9 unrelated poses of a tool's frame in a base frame.
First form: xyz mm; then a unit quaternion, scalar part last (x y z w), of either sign.
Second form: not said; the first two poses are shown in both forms.
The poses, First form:
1: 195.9 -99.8 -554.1 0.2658 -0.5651 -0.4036 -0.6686
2: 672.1 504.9 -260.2 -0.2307 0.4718 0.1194 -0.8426
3: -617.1 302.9 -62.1 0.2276 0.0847 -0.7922 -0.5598
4: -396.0 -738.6 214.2 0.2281 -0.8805 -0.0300 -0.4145
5: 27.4 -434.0 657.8 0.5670 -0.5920 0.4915 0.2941
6: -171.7 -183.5 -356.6 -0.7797 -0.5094 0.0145 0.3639
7: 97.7 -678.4 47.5 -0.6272 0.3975 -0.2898 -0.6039
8: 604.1 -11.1 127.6 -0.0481 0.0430 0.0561 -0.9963
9: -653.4 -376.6 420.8 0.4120 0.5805 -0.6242 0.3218
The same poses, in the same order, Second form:
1: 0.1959 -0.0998 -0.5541 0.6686 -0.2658 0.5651 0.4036
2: 0.6721 0.5049 -0.2602 0.8426 0.2307 -0.4718 -0.1194
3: -0.6171 0.3029 -0.0621 0.5598 -0.2276 -0.0847 0.7922
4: -0.3960 -0.7386 0.2142 0.4145 -0.2281 0.8805 0.0300
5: 0.0274 -0.4340 0.6578 0.2941 0.5670 -0.5920 0.4915
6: -0.1717 -0.1835 -0.3566 0.3639 -0.7797 -0.5094 0.0145
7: 0.0977 -0.6784 0.0475 0.6039 0.6272 -0.3975 0.2898
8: 0.6041 -0.0111 0.1276 0.9963 0.0481 -0.0430 -0.0561
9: -0.6534 -0.3766 0.4208 0.3218 0.4120 0.5805 -0.6242
